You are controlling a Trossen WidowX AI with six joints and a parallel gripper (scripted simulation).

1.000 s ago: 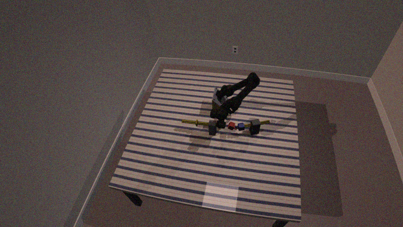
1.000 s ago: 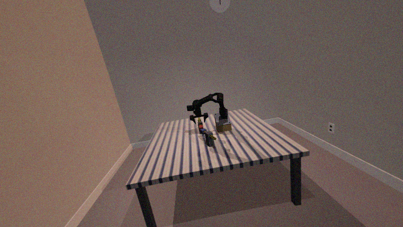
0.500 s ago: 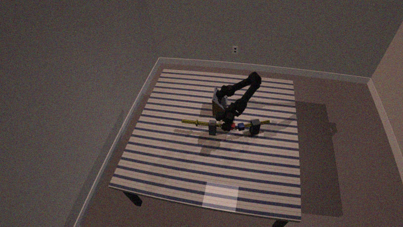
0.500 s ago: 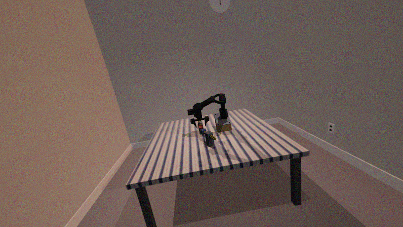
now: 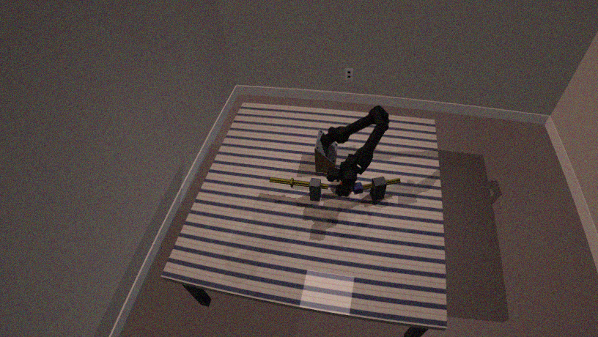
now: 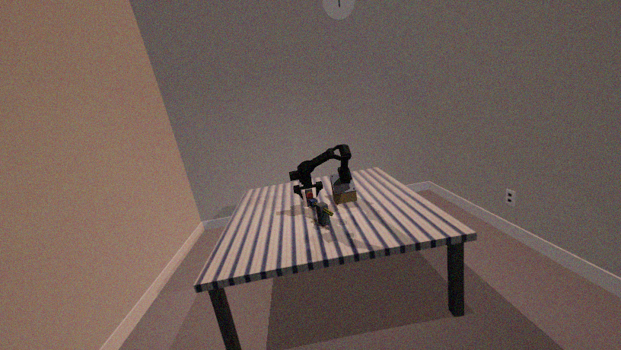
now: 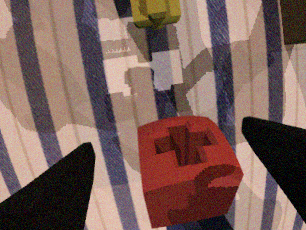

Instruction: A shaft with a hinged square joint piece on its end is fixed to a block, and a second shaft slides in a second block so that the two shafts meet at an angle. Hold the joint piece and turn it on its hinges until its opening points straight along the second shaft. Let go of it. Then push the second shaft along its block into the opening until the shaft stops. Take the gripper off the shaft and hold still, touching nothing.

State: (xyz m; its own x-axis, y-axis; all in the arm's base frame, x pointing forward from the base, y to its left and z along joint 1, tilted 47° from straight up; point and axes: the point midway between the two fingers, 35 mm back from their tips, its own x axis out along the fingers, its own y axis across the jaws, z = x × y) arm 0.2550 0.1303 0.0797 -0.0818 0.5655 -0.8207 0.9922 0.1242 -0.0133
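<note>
The red square joint piece is 2 cm to the left of my gripper tip and 1 cm above it.
</note>
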